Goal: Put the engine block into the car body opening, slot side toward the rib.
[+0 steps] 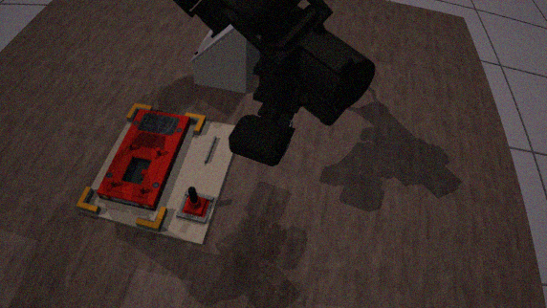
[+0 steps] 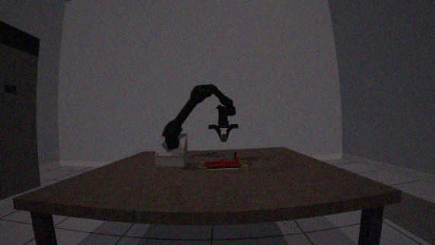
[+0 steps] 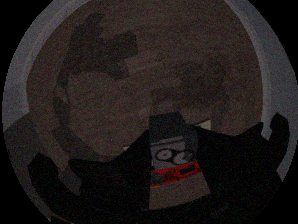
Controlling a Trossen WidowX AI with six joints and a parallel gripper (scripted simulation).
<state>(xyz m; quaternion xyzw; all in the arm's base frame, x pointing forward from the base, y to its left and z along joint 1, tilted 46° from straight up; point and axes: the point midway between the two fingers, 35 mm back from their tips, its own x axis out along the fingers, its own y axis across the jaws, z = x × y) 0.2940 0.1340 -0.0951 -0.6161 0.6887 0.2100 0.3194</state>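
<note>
My gripper tip is 70 mm short of the black upright peg, 110 mm to the left of it and 90 mm above it. The rest, counted from my gripper tip: grey engine block: 10 mm ahead, 10 mm above.
</note>
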